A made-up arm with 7 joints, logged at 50 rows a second.
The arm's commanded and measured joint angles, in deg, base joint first. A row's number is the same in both.
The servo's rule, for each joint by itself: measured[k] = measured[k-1] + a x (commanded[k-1-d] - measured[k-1]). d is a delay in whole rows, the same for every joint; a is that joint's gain. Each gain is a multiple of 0.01, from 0.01 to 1. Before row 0 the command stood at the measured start. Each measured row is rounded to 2 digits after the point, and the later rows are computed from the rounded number. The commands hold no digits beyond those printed.
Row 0, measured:
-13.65 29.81 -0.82 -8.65 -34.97 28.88 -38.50
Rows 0 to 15, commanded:
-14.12 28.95 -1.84 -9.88 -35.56 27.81 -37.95
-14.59 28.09 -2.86 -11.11 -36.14 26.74 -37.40
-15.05 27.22 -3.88 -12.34 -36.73 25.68 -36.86
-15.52 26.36 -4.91 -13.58 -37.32 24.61 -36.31
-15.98 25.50 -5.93 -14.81 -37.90 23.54 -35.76
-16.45 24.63 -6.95 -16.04 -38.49 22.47 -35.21
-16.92 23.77 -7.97 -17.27 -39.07 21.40 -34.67
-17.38 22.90 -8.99 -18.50 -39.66 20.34 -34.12
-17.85 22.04 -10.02 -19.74 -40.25 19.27 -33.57
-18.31 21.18 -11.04 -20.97 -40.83 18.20 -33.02
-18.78 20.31 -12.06 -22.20 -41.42 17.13 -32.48
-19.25 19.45 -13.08 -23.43 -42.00 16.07 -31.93
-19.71 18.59 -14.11 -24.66 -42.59 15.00 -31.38
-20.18 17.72 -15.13 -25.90 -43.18 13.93 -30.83
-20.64 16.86 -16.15 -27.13 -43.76 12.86 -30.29
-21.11 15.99 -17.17 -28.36 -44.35 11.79 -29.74
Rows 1 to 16, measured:
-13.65 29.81 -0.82 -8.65 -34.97 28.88 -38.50
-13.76 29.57 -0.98 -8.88 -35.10 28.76 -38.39
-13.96 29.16 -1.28 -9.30 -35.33 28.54 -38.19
-14.22 28.62 -1.70 -9.88 -35.64 28.23 -37.92
-14.53 27.99 -2.21 -10.58 -36.01 27.83 -37.60
-14.88 27.29 -2.81 -11.38 -36.43 27.36 -37.23
-15.26 26.55 -3.47 -12.27 -36.88 26.82 -36.83
-15.66 25.77 -4.19 -13.22 -37.36 26.22 -36.40
-16.07 24.97 -4.96 -14.22 -37.87 25.57 -35.94
-16.50 24.15 -5.77 -15.27 -38.39 24.88 -35.47
-16.93 23.32 -6.61 -16.35 -38.93 24.15 -34.98
-17.37 22.48 -7.48 -17.46 -39.48 23.38 -34.48
-17.82 21.63 -8.38 -18.59 -40.03 22.58 -33.97
-18.27 20.78 -9.30 -19.74 -40.59 21.75 -33.45
-18.73 19.92 -10.23 -20.91 -41.16 20.89 -32.93
-19.19 19.06 -11.18 -22.09 -41.73 20.01 -32.40
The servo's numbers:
d 1
a 0.24 0.28 0.16 0.19 0.22 0.11 0.20

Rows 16 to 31, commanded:
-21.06 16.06 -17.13 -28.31 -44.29 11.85 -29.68
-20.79 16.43 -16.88 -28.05 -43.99 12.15 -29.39
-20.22 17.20 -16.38 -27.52 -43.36 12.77 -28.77
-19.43 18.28 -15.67 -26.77 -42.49 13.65 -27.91
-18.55 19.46 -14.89 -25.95 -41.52 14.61 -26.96
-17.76 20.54 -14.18 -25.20 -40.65 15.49 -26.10
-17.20 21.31 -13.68 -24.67 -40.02 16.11 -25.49
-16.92 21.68 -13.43 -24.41 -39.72 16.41 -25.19
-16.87 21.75 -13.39 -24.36 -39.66 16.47 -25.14
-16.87 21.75 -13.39 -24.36 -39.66 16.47 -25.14
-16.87 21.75 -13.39 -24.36 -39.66 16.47 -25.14
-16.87 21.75 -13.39 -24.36 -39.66 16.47 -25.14
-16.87 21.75 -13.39 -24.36 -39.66 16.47 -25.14
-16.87 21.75 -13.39 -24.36 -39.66 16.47 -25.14
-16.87 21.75 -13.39 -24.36 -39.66 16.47 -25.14
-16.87 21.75 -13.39 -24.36 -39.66 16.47 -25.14
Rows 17 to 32, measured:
-19.65 18.20 -12.14 -23.28 -42.31 19.11 -31.87
-19.99 17.60 -12.94 -24.24 -42.75 18.31 -31.43
-20.18 17.27 -13.57 -24.96 -43.02 17.63 -31.02
-20.19 17.25 -14.02 -25.45 -43.09 17.10 -30.57
-20.01 17.54 -14.28 -25.70 -42.96 16.72 -30.04
-19.66 18.08 -14.38 -25.75 -42.64 16.49 -29.42
-19.20 18.77 -14.35 -25.65 -42.20 16.38 -28.76
-18.72 19.48 -14.24 -25.46 -41.72 16.35 -28.11
-18.29 20.10 -14.11 -25.26 -41.28 16.36 -27.53
-17.95 20.56 -13.99 -25.09 -40.92 16.37 -27.05
-17.69 20.89 -13.89 -24.95 -40.64 16.38 -26.67
-17.49 21.13 -13.81 -24.84 -40.42 16.39 -26.36
-17.34 21.30 -13.74 -24.75 -40.25 16.40 -26.12
-17.23 21.43 -13.68 -24.68 -40.12 16.41 -25.92
-17.14 21.52 -13.63 -24.62 -40.02 16.42 -25.76
-17.08 21.58 -13.59 -24.57 -39.94 16.43 -25.64

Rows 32 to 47, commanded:
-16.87 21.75 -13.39 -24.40 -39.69 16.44 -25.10
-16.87 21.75 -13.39 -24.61 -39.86 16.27 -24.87
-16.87 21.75 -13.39 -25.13 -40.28 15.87 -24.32
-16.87 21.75 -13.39 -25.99 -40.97 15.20 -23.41
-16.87 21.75 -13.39 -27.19 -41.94 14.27 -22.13
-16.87 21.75 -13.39 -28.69 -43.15 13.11 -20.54
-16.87 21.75 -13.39 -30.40 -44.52 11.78 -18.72
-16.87 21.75 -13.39 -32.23 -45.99 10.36 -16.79
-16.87 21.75 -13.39 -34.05 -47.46 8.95 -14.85
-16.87 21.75 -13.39 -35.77 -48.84 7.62 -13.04
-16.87 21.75 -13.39 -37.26 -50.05 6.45 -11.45
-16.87 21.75 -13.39 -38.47 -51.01 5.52 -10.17
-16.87 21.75 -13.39 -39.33 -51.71 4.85 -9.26
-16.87 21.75 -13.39 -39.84 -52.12 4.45 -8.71
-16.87 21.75 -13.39 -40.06 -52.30 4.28 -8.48
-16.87 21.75 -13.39 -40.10 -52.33 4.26 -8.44
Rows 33 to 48, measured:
-17.03 21.63 -13.56 -24.53 -39.88 16.43 -25.54
-16.99 21.66 -13.53 -24.51 -39.84 16.43 -25.45
-16.96 21.69 -13.51 -24.53 -39.84 16.41 -25.33
-16.94 21.71 -13.49 -24.64 -39.94 16.35 -25.13
-16.92 21.72 -13.47 -24.90 -40.17 16.22 -24.79
-16.91 21.73 -13.46 -25.34 -40.56 16.01 -24.26
-16.90 21.74 -13.45 -25.98 -41.13 15.69 -23.52
-16.89 21.74 -13.44 -26.82 -41.88 15.26 -22.56
-16.89 21.74 -13.43 -27.85 -42.78 14.72 -21.41
-16.89 21.74 -13.42 -29.03 -43.81 14.09 -20.10
-16.89 21.74 -13.42 -30.31 -44.92 13.38 -18.69
-16.89 21.74 -13.42 -31.63 -46.05 12.62 -17.24
-16.89 21.74 -13.42 -32.93 -47.14 11.84 -15.83
-16.89 21.74 -13.42 -34.15 -48.15 11.07 -14.52
-16.89 21.74 -13.42 -35.23 -49.02 10.34 -13.36
-16.89 21.74 -13.42 -36.15 -49.74 9.67 -12.38

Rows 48 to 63, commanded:
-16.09 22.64 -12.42 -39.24 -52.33 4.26 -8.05
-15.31 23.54 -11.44 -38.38 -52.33 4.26 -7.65
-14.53 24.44 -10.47 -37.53 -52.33 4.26 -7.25
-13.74 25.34 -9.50 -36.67 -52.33 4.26 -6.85
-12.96 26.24 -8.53 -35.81 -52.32 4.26 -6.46
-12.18 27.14 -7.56 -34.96 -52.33 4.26 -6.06
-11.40 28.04 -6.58 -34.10 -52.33 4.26 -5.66
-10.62 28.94 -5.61 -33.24 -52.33 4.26 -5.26
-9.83 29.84 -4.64 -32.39 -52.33 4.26 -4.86
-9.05 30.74 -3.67 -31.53 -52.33 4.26 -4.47
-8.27 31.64 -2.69 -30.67 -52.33 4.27 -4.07
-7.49 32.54 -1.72 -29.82 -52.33 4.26 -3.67
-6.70 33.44 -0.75 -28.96 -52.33 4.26 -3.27
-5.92 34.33 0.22 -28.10 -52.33 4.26 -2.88
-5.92 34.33 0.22 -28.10 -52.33 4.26 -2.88
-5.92 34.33 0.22 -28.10 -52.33 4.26 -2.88
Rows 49 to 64, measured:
-16.89 21.74 -13.42 -36.90 -50.31 9.07 -11.59
-16.70 21.99 -13.26 -37.34 -50.75 8.54 -10.88
-16.37 22.42 -12.97 -37.54 -51.10 8.07 -10.23
-15.93 22.99 -12.57 -37.54 -51.37 7.65 -9.63
-15.40 23.65 -12.08 -37.37 -51.58 7.28 -9.07
-14.81 24.38 -11.51 -37.07 -51.74 6.95 -8.55
-14.18 25.15 -10.88 -36.67 -51.87 6.65 -8.05
-13.51 25.96 -10.19 -36.18 -51.97 6.39 -7.57
-12.82 26.79 -9.46 -35.62 -52.05 6.16 -7.11
-12.10 27.64 -8.69 -35.01 -52.11 5.95 -6.66
-11.37 28.51 -7.89 -34.35 -52.16 5.76 -6.22
-10.63 29.39 -7.06 -33.65 -52.20 5.60 -5.79
-9.88 30.27 -6.21 -32.92 -52.23 5.45 -5.37
-9.12 31.16 -5.34 -32.17 -52.25 5.32 -4.95
-8.35 32.05 -4.45 -31.40 -52.27 5.20 -4.54
-7.77 32.69 -3.70 -30.77 -52.28 5.10 -4.21

